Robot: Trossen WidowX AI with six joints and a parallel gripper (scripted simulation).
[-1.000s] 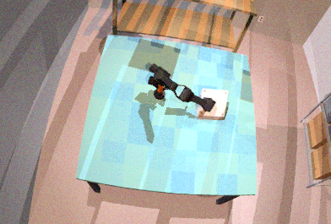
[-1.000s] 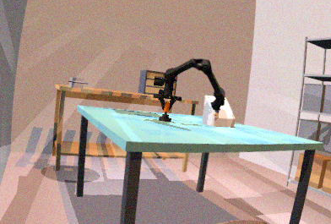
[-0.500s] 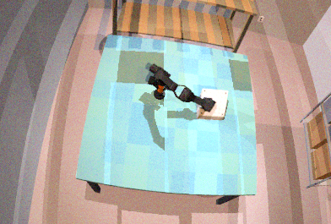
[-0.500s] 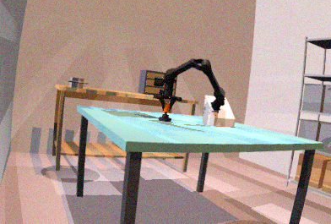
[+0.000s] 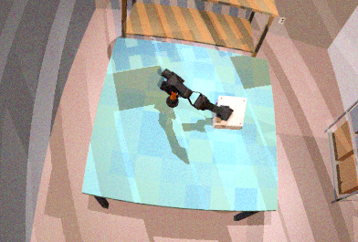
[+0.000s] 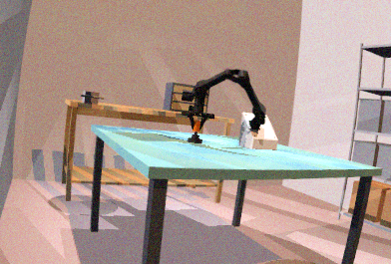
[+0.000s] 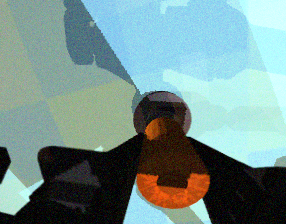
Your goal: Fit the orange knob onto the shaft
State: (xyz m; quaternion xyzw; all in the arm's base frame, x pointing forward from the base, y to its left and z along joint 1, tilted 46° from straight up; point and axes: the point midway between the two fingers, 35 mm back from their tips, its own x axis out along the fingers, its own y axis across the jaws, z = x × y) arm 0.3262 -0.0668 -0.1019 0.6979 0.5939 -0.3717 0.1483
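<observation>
Right now the orange knob is 2 cm above my gripper tip. From my gripper tip the other things lie so: round dark pedestal 4 cm below.
</observation>
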